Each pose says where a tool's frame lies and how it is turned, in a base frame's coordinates. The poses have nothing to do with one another.
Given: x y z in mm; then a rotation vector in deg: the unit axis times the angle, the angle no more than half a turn.
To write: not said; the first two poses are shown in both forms.
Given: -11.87 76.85 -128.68 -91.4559 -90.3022 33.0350
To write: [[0.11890 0.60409 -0.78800 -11.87], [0.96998 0.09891 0.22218 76.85], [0.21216 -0.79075 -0.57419 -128.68], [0 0 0 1]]
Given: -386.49 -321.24 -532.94 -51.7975 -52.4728 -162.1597
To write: [[-0.83041 0.20088 0.51967 -386.49], [0.14164 -0.82598 0.54562 -321.24], [0.53884 0.52670 0.65745 -532.94], [0 0 0 1]]
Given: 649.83 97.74 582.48 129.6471 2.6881 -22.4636
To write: [[0.95083 0.16111 -0.26453 649.83], [-0.09415 -0.66331 -0.74240 97.74], [-0.29507 0.73079 -0.61553 582.48], [0 0 0 1]]
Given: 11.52 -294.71 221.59 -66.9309 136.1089 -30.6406
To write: [[-0.54808 -0.64004 0.53847 11.52], [-0.80904 0.56904 -0.14711 -294.71], [-0.21225 -0.51627 -0.82970 221.59], [0 0 0 1]]
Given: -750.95 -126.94 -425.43 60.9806 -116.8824 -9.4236
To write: [[-0.31555 -0.62908 -0.71041 -750.95], [-0.73477 0.63572 -0.23657 -126.94], [0.60045 0.44734 -0.66284 -425.43], [0 0 0 1]]
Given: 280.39 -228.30 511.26 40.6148 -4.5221 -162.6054
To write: [[-0.86090 0.19432 -0.47021 280.39], [-0.22015 -0.97547 -0.00005 -228.30], [-0.45868 0.10347 0.88255 511.26], [0 0 0 1]]
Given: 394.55 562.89 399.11 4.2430 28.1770 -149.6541
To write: [[-0.88428 0.46570 0.03426 394.55], [-0.44628 -0.82123 -0.35556 562.89], [-0.13745 -0.32970 0.93403 399.11], [0 0 0 1]]
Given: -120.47 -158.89 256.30 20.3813 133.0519 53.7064
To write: [[-0.78241 0.02181 0.62238 -120.47], [0.44775 0.71431 0.53785 -158.89], [-0.43284 0.69949 -0.56865 256.30], [0 0 0 1]]
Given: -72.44 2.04 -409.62 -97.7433 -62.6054 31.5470
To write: [[0.48902 0.40975 -0.77004 -72.44], [0.86270 -0.09679 0.49636 2.04], [0.12885 -0.90705 -0.40082 -409.62], [0 0 0 1]]
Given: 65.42 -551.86 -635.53 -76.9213 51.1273 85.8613
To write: [[0.00202 -0.94311 -0.33249 65.42], [0.15705 -0.32806 0.93151 -551.86], [-0.98759 -0.05409 0.14745 -635.53], [0 0 0 1]]
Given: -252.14 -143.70 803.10 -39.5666 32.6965 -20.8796
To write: [[0.78809 0.12805 0.60209 -252.14], [-0.49236 0.71819 0.49172 -143.70], [-0.36945 -0.68396 0.62905 803.10], [0 0 0 1]]
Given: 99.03 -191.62 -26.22 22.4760 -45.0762 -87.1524
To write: [[-0.12591 0.73238 -0.66916 99.03], [-0.96934 0.05263 0.24000 -191.62], [0.21099 0.67886 0.70330 -26.22], [0 0 0 1]]
